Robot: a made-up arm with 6 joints. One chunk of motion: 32 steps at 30 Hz.
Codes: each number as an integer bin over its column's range. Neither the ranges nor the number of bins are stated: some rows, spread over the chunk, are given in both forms.
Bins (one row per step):
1: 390 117 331 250 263 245
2: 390 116 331 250 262 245
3: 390 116 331 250 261 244
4: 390 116 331 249 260 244
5: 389 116 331 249 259 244
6: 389 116 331 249 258 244
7: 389 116 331 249 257 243
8: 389 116 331 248 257 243
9: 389 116 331 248 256 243
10: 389 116 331 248 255 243
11: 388 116 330 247 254 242
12: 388 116 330 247 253 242
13: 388 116 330 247 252 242
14: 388 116 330 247 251 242
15: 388 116 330 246 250 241
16: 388 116 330 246 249 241
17: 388 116 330 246 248 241
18: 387 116 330 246 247 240
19: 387 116 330 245 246 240
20: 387 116 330 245 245 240
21: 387 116 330 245 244 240
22: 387 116 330 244 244 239
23: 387 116 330 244 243 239
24: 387 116 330 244 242 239
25: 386 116 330 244 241 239
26: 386 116 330 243 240 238
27: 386 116 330 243 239 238
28: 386 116 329 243 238 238
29: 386 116 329 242 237 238
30: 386 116 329 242 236 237
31: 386 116 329 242 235 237
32: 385 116 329 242 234 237
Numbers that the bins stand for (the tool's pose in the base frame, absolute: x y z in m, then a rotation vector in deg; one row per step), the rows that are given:
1: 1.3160 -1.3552 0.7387 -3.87 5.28 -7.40
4: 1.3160 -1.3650 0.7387 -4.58 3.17 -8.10
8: 1.3063 -1.3650 0.7387 -5.28 1.06 -8.81
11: 1.2965 -1.3650 0.7290 -5.99 -1.06 -9.51
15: 1.2965 -1.3650 0.7290 -6.69 -3.87 -10.22
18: 1.2867 -1.3650 0.7290 -6.69 -5.99 -10.92
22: 1.2867 -1.3650 0.7290 -8.10 -8.10 -11.62
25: 1.2769 -1.3650 0.7290 -8.10 -10.22 -11.62
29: 1.2769 -1.3650 0.7192 -9.51 -13.03 -12.33
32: 1.2671 -1.3650 0.7192 -9.51 -15.15 -13.03
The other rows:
2: 1.3160 -1.3650 0.7387 -3.87 4.58 -7.40
3: 1.3160 -1.3650 0.7387 -3.87 3.87 -8.10
5: 1.3063 -1.3650 0.7387 -4.58 2.47 -8.10
6: 1.3063 -1.3650 0.7387 -4.58 1.76 -8.10
7: 1.3063 -1.3650 0.7387 -4.58 1.06 -8.81
9: 1.3063 -1.3650 0.7387 -5.28 0.35 -8.81
10: 1.3063 -1.3650 0.7387 -5.28 -0.35 -8.81
12: 1.2965 -1.3650 0.7290 -5.99 -1.76 -9.51
13: 1.2965 -1.3650 0.7290 -5.99 -2.47 -9.51
14: 1.2965 -1.3650 0.7290 -5.99 -3.17 -9.51
16: 1.2965 -1.3650 0.7290 -6.69 -4.58 -10.22
17: 1.2965 -1.3650 0.7290 -6.69 -5.28 -10.22
19: 1.2867 -1.3650 0.7290 -7.40 -6.69 -10.92
20: 1.2867 -1.3650 0.7290 -7.40 -7.40 -10.92
21: 1.2867 -1.3650 0.7290 -7.40 -8.10 -10.92
23: 1.2867 -1.3650 0.7290 -8.10 -8.81 -11.62
24: 1.2867 -1.3650 0.7290 -8.10 -9.51 -11.62
26: 1.2769 -1.3650 0.7290 -8.81 -10.92 -12.33
27: 1.2769 -1.3650 0.7290 -8.81 -11.62 -12.33
28: 1.2769 -1.3650 0.7192 -8.81 -12.33 -12.33
30: 1.2769 -1.3650 0.7192 -9.51 -13.74 -13.03
31: 1.2769 -1.3650 0.7192 -9.51 -14.44 -13.03

